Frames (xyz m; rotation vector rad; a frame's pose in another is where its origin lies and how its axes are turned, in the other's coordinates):
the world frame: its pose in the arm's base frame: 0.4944 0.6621 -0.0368 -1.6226 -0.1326 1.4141
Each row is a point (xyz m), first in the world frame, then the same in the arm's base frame.
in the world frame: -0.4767 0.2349 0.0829
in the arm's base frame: 0.1595 0.2857 0.1515
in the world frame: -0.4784 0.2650 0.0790
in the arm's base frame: 0.1479 0.2660 0.1315
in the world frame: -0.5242 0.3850 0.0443
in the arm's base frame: 0.1043 0.1524 0.0775
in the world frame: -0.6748 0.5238 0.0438
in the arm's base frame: -0.0103 -0.0169 0.0894
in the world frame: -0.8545 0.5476 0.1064
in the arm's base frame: -0.1314 -0.1057 0.2087
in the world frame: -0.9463 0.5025 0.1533
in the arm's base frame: -0.1783 -0.1113 0.3108
